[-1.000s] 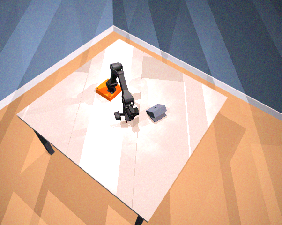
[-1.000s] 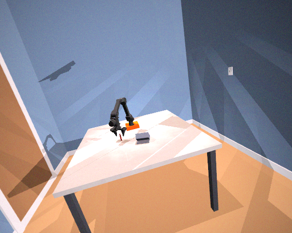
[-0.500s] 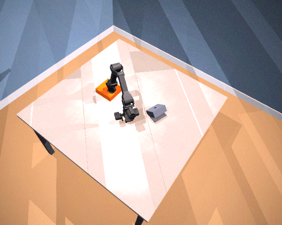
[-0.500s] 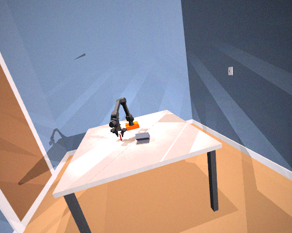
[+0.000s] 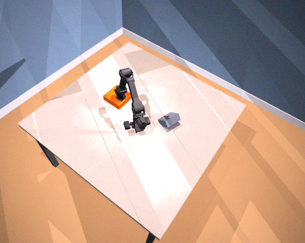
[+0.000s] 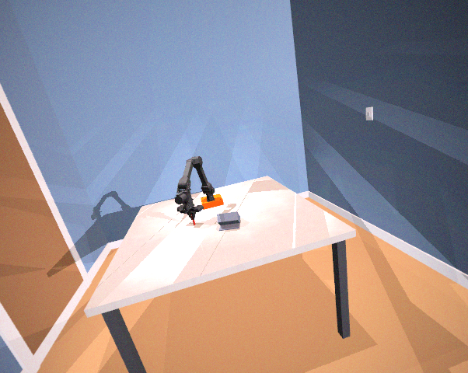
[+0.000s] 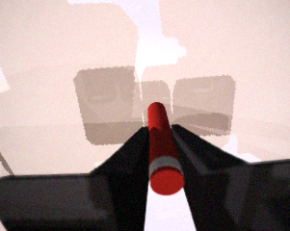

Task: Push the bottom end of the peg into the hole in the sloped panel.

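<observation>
My gripper tip is now 15 cm short of the grey sloped panel and 22 cm to the right of it. Also, from my gripper tip: round red peg 2 cm above.
</observation>
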